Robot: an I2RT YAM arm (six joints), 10 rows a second.
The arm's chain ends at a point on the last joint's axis. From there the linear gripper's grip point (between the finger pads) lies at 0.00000 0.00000 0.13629 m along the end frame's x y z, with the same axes.
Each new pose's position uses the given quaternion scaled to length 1; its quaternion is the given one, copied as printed.
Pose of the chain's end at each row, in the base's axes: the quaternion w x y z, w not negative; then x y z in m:
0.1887, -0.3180, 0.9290, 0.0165, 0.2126, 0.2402, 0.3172
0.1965, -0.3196, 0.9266, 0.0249, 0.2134, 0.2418, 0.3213
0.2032, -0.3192, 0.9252, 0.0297, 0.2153, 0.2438, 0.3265
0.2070, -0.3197, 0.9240, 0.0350, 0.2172, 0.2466, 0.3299
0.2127, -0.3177, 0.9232, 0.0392, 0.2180, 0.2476, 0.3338
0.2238, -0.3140, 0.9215, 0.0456, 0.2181, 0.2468, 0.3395
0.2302, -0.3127, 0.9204, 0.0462, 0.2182, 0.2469, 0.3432
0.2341, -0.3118, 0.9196, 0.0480, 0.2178, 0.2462, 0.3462
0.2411, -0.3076, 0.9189, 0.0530, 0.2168, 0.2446, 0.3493
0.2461, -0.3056, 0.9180, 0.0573, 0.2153, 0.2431, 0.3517
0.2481, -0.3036, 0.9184, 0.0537, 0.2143, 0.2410, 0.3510
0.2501, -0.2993, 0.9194, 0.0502, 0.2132, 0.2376, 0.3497
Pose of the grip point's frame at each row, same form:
0.1887, -0.3180, 0.9290, 0.0165, 0.2590, 0.2607, 0.1907
0.1965, -0.3196, 0.9266, 0.0249, 0.2609, 0.2652, 0.1957
0.2032, -0.3192, 0.9252, 0.0297, 0.2640, 0.2690, 0.2017
0.2070, -0.3197, 0.9240, 0.0350, 0.2663, 0.2735, 0.2056
0.2127, -0.3177, 0.9232, 0.0392, 0.2681, 0.2759, 0.2103
0.2238, -0.3140, 0.9215, 0.0456, 0.2704, 0.2774, 0.2174
0.2302, -0.3127, 0.9204, 0.0462, 0.2720, 0.2781, 0.2219
0.2341, -0.3118, 0.9196, 0.0480, 0.2724, 0.2781, 0.2255
0.2411, -0.3076, 0.9189, 0.0530, 0.2727, 0.2781, 0.2296
0.2461, -0.3056, 0.9180, 0.0573, 0.2721, 0.2779, 0.2328
0.2481, -0.3036, 0.9184, 0.0537, 0.2720, 0.2750, 0.2323
0.2501, -0.2993, 0.9194, 0.0502, 0.2718, 0.2706, 0.2311

